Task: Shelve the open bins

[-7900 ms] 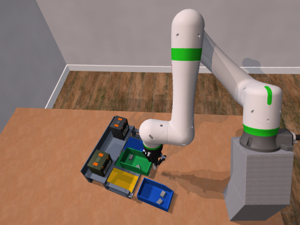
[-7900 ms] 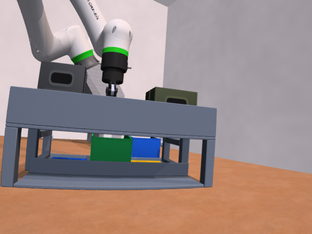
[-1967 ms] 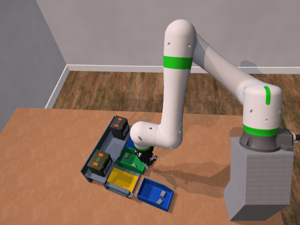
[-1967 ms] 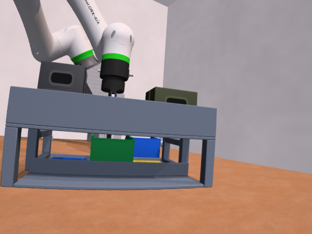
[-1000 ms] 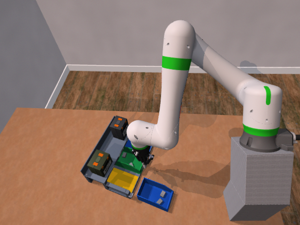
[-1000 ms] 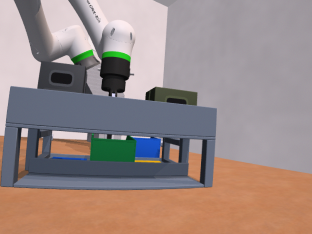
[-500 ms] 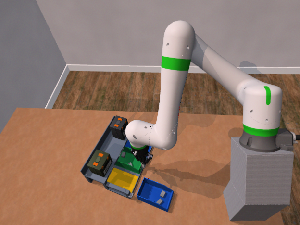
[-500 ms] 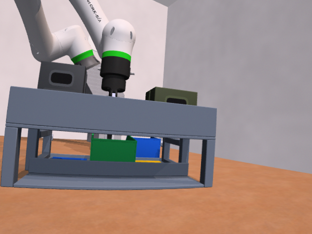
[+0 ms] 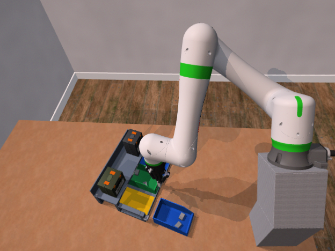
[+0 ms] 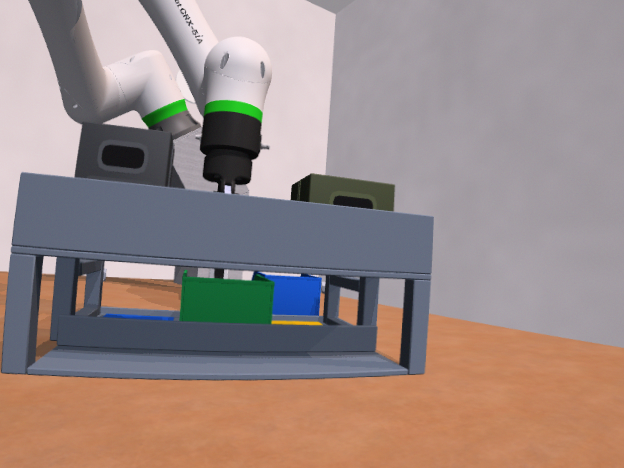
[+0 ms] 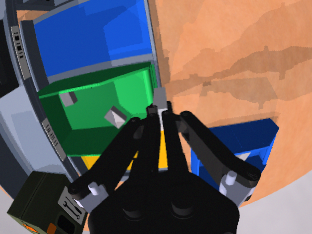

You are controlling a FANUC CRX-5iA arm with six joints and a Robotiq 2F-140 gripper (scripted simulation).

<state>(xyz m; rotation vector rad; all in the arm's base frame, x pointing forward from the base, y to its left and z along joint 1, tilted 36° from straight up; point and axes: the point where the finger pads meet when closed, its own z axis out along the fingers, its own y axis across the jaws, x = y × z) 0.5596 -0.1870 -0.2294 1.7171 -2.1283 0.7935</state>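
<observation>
Now: the shelf lip 5 cm below my hand. From my hand the other things lie so: green bin: 9 cm ahead, 2 cm to the right, 1 cm below; blue bin: 9 cm behind, 16 cm to the left, 2 cm below; dark box: 15 cm ahead, 16 cm to the right, 11 cm above.
</observation>
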